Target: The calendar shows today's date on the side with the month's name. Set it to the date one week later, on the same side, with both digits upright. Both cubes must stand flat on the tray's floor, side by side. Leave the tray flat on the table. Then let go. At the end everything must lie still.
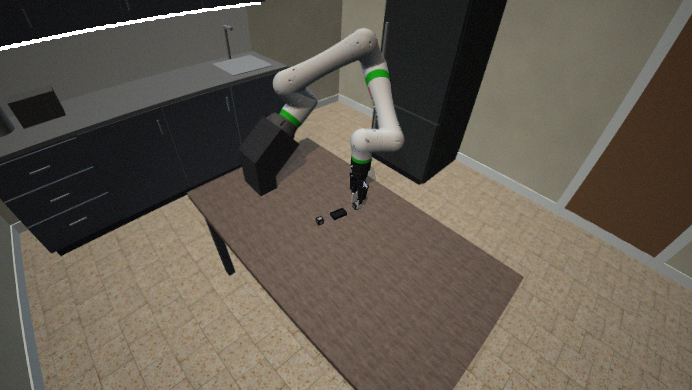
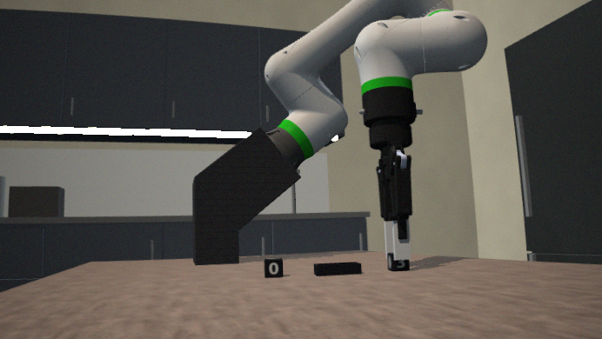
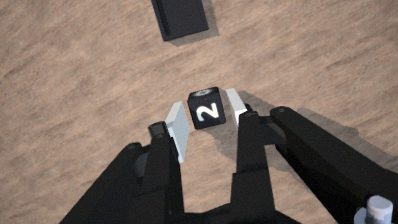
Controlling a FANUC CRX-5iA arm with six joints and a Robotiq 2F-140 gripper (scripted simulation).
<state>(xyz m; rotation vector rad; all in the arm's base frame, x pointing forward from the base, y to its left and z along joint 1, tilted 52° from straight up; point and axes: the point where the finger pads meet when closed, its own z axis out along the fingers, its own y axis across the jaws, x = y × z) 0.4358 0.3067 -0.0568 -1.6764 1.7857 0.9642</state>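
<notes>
My gripper is now 40 mm above the cube. Also, from my hand: black tray 10 mm behind, 110 mm to the right, 40 mm below.
</notes>
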